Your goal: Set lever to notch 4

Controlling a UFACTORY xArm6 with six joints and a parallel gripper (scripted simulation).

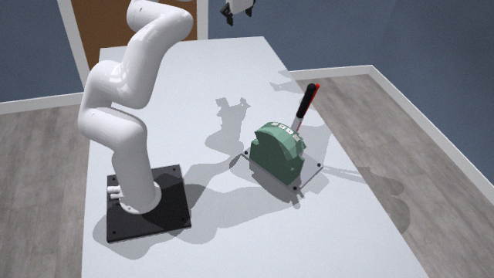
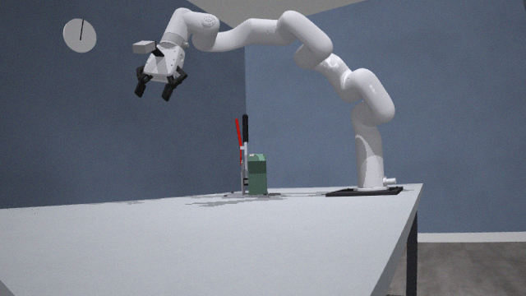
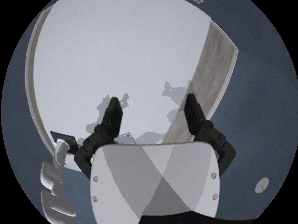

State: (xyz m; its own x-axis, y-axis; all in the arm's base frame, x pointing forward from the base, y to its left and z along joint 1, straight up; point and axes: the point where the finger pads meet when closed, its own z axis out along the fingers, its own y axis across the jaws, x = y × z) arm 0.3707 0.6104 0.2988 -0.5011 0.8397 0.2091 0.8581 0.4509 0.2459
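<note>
The red bar lies 490 mm to the right of my hand, 130 mm ahead of it and 110 mm below it.
</note>
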